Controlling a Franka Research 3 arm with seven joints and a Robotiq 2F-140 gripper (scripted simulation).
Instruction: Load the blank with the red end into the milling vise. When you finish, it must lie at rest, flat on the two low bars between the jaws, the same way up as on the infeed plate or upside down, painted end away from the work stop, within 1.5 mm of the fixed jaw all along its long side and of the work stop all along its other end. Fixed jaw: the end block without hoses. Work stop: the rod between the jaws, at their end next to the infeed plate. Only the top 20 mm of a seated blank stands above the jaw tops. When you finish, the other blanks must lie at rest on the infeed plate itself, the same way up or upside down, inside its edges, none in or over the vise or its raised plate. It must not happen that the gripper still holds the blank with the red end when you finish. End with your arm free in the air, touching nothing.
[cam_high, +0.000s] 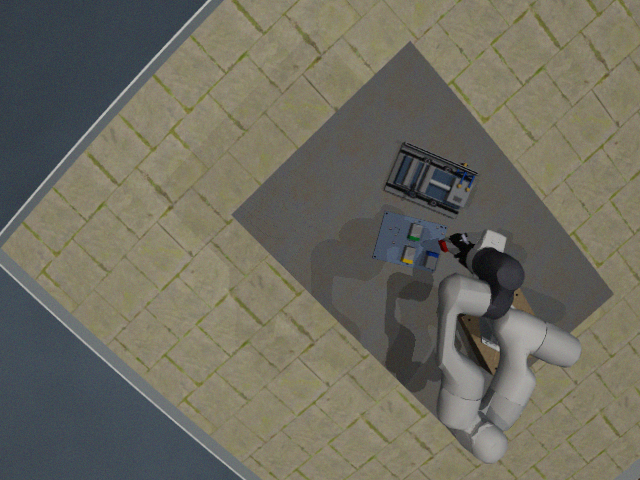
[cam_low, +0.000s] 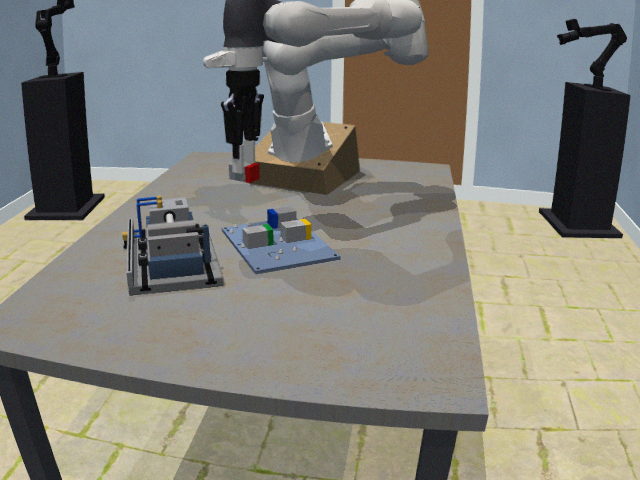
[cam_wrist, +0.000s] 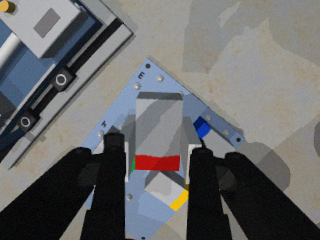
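Now: hand 4 cm above the red-ended blank. Round my hand: blue blank 4 cm behind, 8 cm to the left, 16 cm below; green blank 8 cm ahead, 4 cm to the left, 16 cm below; yellow blank 5 cm ahead, 12 cm to the left, 16 cm below.
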